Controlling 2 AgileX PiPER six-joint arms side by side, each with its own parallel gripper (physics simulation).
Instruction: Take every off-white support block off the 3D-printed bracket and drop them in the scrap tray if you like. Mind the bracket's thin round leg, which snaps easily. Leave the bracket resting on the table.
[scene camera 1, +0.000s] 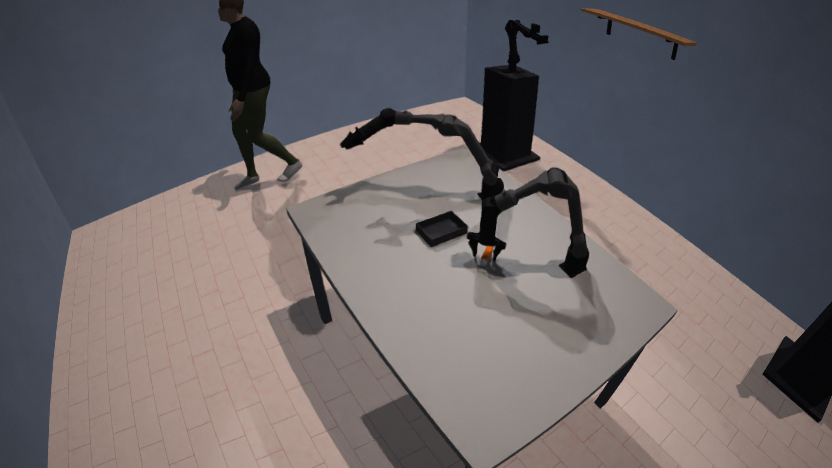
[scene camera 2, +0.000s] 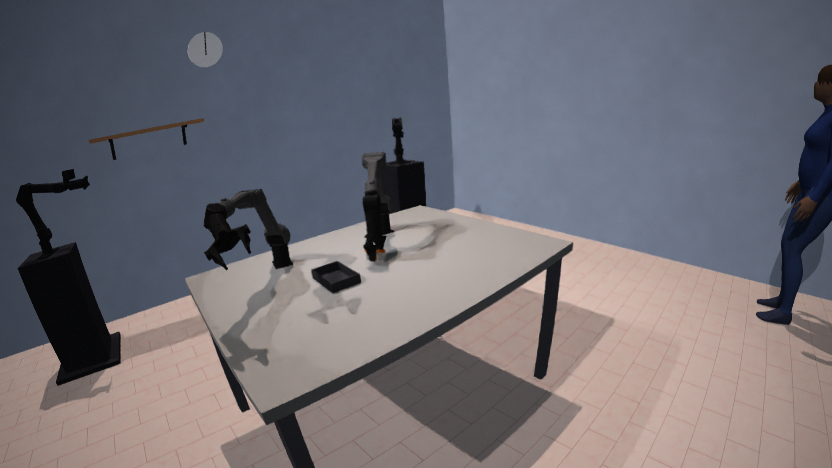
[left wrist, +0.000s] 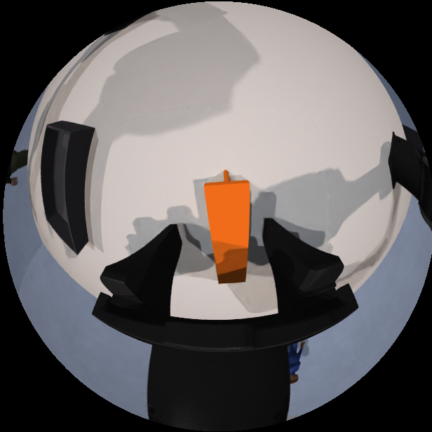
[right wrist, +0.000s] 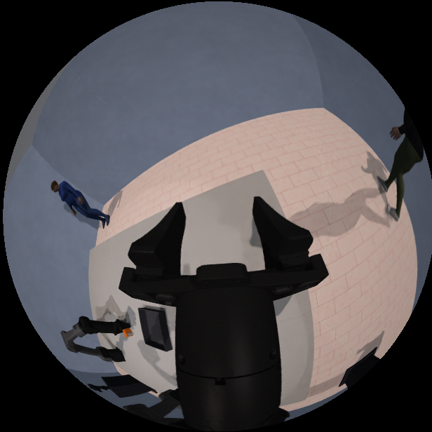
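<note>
The orange bracket (scene camera 1: 487, 252) (scene camera 2: 380, 252) (left wrist: 227, 212) (right wrist: 127, 332) stands on the table. Its thin round leg (left wrist: 226, 176) peeks out beyond the far end of its top in the left wrist view. Small pale parts show low under it in scene camera 1; the support blocks cannot be told apart and are mostly hidden under the top. My left gripper (scene camera 1: 486, 259) (left wrist: 220, 231) is open, pointing down, one finger on each side of the bracket, with gaps beside it. My right gripper (scene camera 1: 343, 145) (scene camera 2: 237, 259) (right wrist: 218, 206) is open and empty, raised far from the bracket.
The black scrap tray (scene camera 1: 448, 236) (scene camera 2: 347, 284) (left wrist: 77, 185) stands on the table (scene camera 1: 407, 325) (scene camera 2: 465, 302), left of the bracket in both scene views. Two people stand beyond the table. Dark pedestals with small arms stand on the floor around it.
</note>
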